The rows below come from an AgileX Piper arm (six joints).
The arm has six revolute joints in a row. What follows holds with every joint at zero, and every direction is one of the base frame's.
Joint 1 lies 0.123 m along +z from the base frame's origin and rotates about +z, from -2.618 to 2.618 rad.
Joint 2 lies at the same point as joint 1 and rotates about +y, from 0 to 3.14 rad.
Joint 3 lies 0.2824 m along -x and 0.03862 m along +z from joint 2 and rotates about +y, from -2.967 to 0 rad.
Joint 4 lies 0.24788 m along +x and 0.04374 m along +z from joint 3 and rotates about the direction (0.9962, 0, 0.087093), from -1.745 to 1.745 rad.
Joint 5 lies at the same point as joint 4 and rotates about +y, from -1.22 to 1.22 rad.
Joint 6 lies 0.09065 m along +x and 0.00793 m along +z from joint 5 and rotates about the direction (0.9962, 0, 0.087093), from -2.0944 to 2.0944 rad.
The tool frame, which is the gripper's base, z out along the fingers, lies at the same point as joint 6; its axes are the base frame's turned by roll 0, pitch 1.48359 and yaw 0 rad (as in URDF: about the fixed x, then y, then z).
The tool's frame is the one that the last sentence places.
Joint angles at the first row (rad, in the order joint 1, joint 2, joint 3, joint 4, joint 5, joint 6):
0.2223 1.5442 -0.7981 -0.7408 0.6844 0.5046
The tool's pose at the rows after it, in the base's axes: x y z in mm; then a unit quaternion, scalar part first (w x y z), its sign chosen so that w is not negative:
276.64 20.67 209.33 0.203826 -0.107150 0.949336 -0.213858
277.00 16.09 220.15 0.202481 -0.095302 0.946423 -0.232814
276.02 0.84 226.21 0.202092 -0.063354 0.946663 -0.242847
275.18 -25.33 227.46 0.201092 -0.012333 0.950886 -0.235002
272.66 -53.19 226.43 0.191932 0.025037 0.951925 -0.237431
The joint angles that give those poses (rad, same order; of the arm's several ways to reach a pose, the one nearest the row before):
0.2224 1.5171 -0.8336 -0.7409 0.7276 0.5025
0.2177 1.5023 -0.8596 -0.7569 0.7842 0.5049
0.1676 1.4865 -0.8657 -0.7642 0.8015 0.5152
0.0620 1.4782 -0.8657 -0.7307 0.7712 0.5024
-0.0465 1.4806 -0.8657 -0.7130 0.7476 0.4685

